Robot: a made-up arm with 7 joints.
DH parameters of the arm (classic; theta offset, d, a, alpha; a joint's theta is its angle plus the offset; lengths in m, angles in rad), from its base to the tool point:
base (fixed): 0 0.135 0 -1.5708
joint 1: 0 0.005 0.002 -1.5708
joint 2: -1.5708 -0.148 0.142 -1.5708
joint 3: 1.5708 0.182 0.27 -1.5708
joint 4: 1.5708 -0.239 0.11 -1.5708
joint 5: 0 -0.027 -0.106 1.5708
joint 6: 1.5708 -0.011 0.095 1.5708
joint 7: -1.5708 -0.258 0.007 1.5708
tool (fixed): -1.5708 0.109 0 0
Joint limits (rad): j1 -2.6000..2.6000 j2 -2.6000..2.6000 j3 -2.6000..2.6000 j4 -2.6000..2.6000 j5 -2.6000..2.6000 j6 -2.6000..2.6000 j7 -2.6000..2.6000
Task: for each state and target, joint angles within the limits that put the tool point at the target. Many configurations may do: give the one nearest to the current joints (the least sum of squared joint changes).
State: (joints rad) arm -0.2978 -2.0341 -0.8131 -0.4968 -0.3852 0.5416 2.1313
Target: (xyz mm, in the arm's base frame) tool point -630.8 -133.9 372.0
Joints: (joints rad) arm 0.3145 -2.3834 -0.5274 -0.5785 -0.2232 0.4127 2.1513
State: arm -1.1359 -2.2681 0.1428 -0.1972 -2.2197 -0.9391 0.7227
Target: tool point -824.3 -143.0 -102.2
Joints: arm -1.1173 -1.6399 0.1870 -0.6785 -1.9541 -0.4131 0.5552
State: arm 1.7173 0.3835 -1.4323 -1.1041 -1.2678 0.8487 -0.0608
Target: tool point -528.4 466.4 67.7
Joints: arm 2.1171 -0.0211 -1.6581 -1.0948 -1.2113 0.5861 -0.0843
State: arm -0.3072 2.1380 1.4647 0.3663 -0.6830 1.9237 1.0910
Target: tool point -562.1 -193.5 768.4
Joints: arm -0.6052 2.0738 0.8975 -0.1056 -0.5556 1.4388 1.3686
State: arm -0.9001 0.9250 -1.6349 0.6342 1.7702 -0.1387 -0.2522
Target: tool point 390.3 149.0 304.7
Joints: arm -0.1663 1.0532 -2.1696 0.5573 1.5203 0.0294 -0.1707
